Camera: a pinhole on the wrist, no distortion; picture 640 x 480 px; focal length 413.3 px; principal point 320.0 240.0 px. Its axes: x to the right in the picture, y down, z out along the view. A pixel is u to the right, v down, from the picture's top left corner.
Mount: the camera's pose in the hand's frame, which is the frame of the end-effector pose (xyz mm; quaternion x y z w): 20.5 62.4 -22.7 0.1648 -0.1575 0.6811 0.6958
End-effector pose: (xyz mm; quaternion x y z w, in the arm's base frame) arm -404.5 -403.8 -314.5 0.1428 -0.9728 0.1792 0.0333
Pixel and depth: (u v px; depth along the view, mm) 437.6 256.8 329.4
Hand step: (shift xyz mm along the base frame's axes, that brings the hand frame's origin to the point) -14.9 -115.1 -292.2
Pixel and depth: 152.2 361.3 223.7
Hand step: 76.1 -142.1 -94.9
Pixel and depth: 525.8 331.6 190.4
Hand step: -3.3 -6.4 -201.6
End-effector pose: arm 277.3 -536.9 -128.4 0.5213 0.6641 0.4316 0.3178
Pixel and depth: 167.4 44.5 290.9
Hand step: 55.0 183.6 -225.3
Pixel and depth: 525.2 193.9 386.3
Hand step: 363.8 171.5 -115.5
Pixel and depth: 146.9 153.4 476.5
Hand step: 106.1 162.7 -428.6
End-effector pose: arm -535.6 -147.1 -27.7 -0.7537 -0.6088 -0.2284 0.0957
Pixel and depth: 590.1 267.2 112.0
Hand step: 102.8 41.2 -79.1
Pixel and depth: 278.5 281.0 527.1
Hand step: -117.1 206.4 -417.6
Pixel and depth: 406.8 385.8 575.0
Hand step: 19.9 97.1 -573.9
